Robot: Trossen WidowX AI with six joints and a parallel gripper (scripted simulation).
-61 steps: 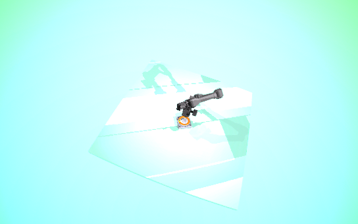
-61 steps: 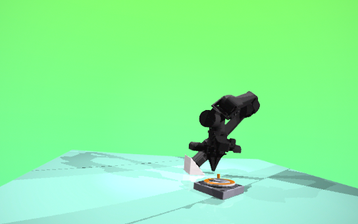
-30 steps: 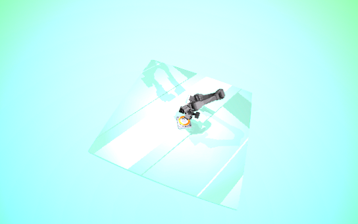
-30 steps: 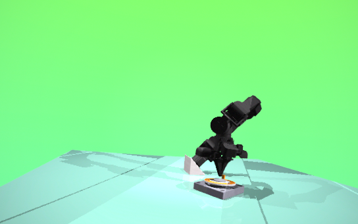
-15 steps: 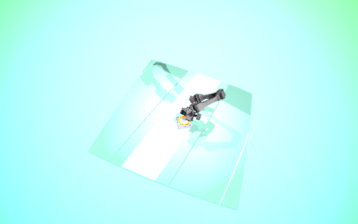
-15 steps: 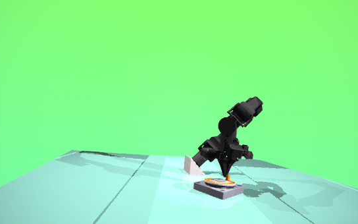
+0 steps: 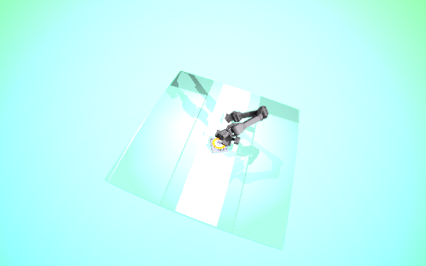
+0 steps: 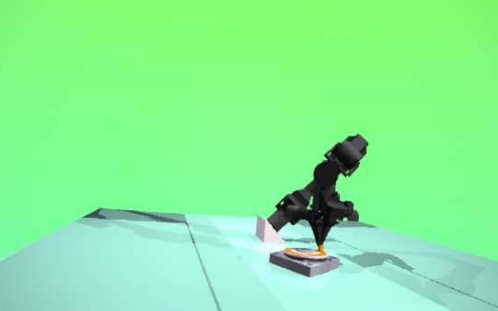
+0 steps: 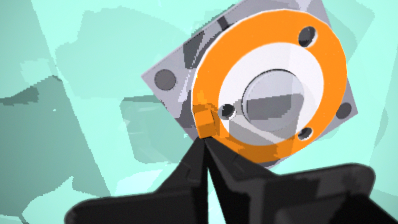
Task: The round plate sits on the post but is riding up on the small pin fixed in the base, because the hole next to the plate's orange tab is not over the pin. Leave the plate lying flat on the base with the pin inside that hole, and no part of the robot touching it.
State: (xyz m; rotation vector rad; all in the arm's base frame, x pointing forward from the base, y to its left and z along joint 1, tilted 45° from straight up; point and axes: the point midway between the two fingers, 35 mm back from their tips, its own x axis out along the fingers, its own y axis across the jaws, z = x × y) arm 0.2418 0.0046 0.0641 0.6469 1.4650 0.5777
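The round plate is 3 cm to the right of my gripper tip and 2 cm ahead of it. Also, from my gripper tip: base (5 cm to the right, 2 cm below, 2 cm ahead).
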